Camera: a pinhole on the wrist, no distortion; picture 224 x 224 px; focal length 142.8 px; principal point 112.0 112.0 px. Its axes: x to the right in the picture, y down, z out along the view. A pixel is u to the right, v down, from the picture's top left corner.
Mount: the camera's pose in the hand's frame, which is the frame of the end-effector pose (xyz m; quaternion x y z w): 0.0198 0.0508 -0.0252 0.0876 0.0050 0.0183 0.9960
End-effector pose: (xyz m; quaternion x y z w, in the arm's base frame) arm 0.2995 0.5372 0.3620 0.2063 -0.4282 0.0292 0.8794
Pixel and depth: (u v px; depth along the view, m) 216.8 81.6 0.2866
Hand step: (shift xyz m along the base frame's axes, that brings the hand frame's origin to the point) -0.0208 -0.1714 0.2974
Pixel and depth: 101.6 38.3 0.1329
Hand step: -0.0512 -0.0749 0.0488
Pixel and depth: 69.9 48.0 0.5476
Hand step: -0.3626 -0.4342 0.0641
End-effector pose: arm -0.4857 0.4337 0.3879 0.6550 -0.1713 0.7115 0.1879
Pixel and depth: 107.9 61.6 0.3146
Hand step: 0.2847 -0.0302 0.0406
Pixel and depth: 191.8 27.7 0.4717
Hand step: 0.4615 0.0797 0.3299
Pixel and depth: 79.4 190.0 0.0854
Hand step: 0.0184 -0.1035 0.0056
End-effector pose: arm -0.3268 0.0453 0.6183 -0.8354 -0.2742 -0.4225 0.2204
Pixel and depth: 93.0 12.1 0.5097
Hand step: -0.0236 0.5356 -0.1966
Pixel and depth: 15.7 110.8 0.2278
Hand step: 0.0547 0.0817 -0.2175
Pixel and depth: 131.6 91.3 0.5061
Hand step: 0.2486 0.3831 -0.1550
